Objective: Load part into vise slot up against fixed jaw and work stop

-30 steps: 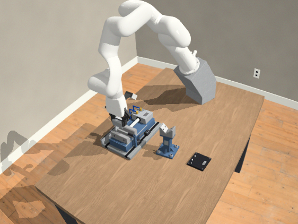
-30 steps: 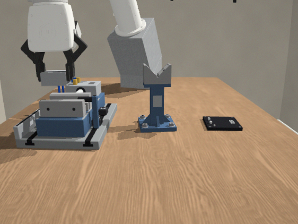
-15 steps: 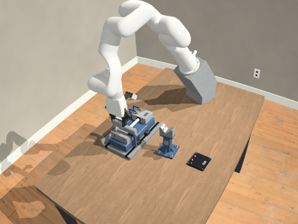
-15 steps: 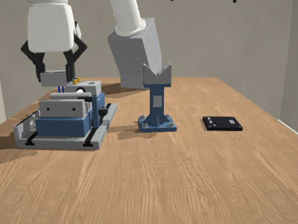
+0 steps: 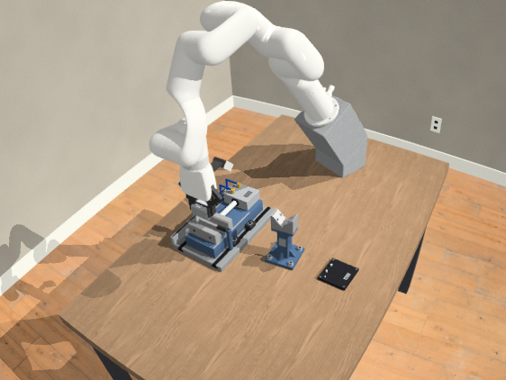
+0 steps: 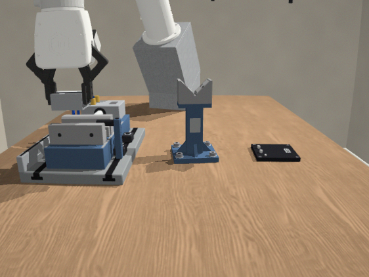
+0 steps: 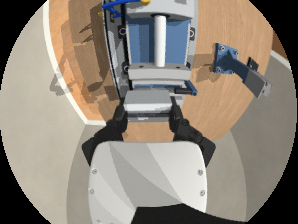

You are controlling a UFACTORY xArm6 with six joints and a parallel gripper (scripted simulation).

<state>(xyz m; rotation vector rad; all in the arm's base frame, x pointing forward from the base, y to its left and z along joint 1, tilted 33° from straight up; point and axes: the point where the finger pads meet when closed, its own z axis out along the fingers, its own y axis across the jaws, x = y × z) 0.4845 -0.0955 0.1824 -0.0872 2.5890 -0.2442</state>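
Right now the fixed jaw is 3 cm ahead of my hand, 2 cm to the left of it and 7 cm below it. The rest, counted from my hand: black stop rod 7 cm to the left, 5 cm below; then part right at my hand; then moving jaw 3 cm behind, 2 cm to the left, 7 cm below.
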